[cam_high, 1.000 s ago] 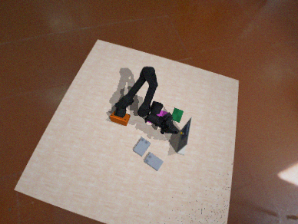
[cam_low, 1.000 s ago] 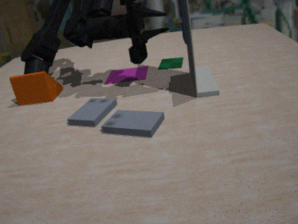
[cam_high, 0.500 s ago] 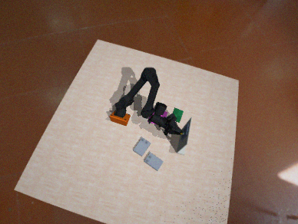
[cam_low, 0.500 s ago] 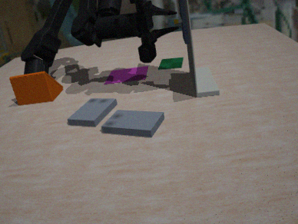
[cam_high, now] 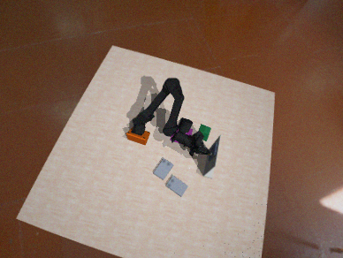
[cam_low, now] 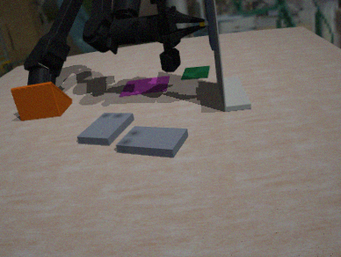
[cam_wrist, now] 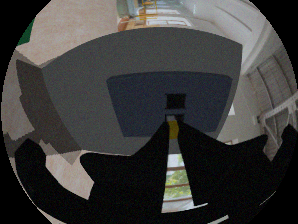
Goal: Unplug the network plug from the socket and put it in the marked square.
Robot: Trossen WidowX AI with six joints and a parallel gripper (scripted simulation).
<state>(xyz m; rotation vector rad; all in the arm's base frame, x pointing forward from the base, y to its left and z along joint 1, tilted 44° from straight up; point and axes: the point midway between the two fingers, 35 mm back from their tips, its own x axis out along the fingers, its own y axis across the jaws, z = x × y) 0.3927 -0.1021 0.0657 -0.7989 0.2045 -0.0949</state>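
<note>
The purple square is 17 cm behind my gripper tip, 13 cm to the left of it and 16 cm below it. From my gripper tip the other things lie so: panel 3 cm ahead, 1 cm to the left, 6 cm below; then plug 1 cm ahead.
</note>
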